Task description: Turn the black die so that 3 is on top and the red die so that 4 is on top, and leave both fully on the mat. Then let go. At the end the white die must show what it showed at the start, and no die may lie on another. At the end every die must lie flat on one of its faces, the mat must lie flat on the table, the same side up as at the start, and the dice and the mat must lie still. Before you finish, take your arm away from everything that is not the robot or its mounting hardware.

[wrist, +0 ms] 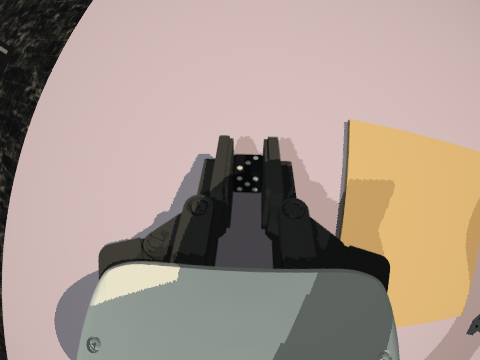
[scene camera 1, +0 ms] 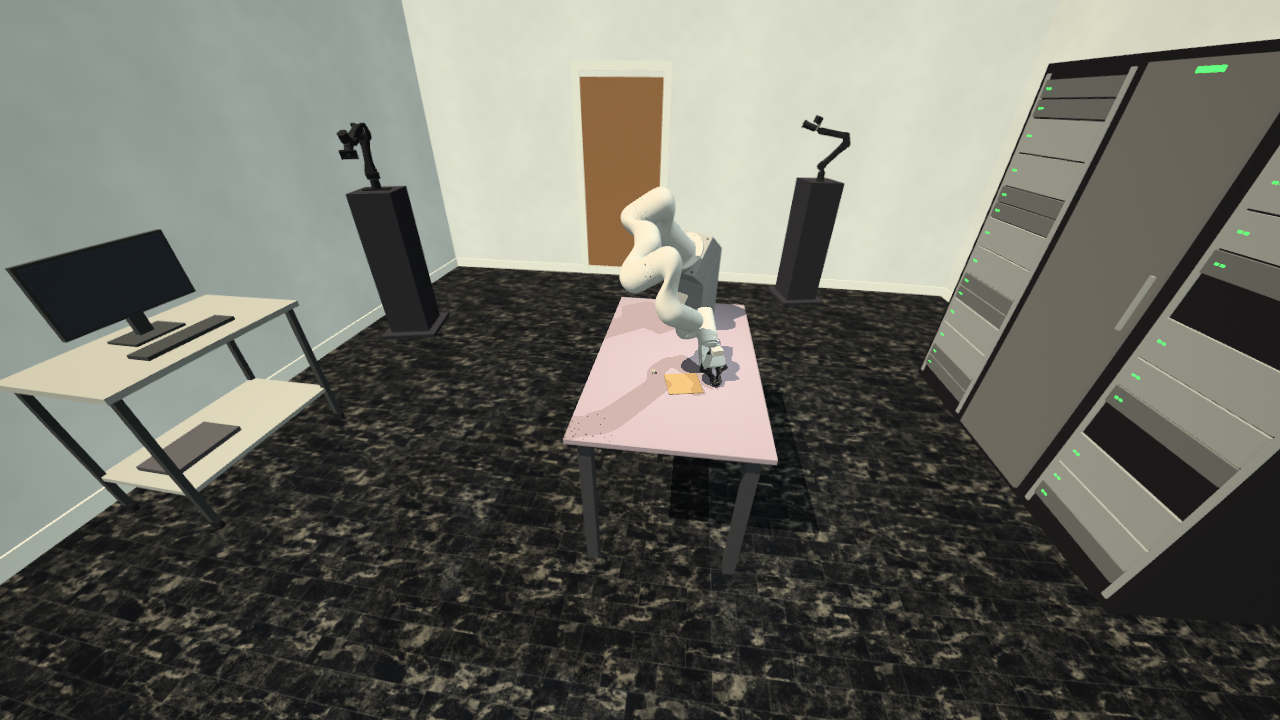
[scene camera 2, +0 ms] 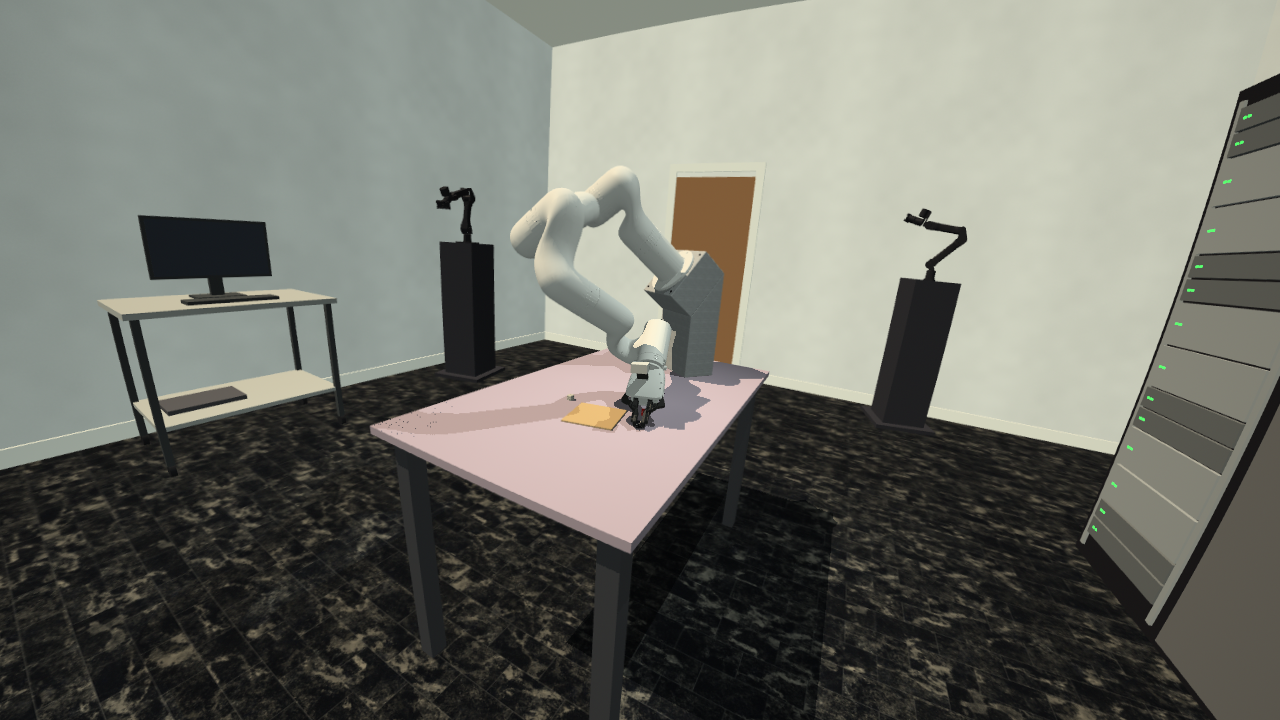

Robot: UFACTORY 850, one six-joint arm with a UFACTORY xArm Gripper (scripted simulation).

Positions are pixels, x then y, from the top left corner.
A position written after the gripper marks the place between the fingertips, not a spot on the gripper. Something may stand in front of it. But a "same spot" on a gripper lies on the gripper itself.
The gripper shows in the wrist view (248, 156), in scene camera 1 and in scene camera 2. One and the same spot on the gripper: (scene camera 2: 650, 407) is (scene camera 1: 720, 372).
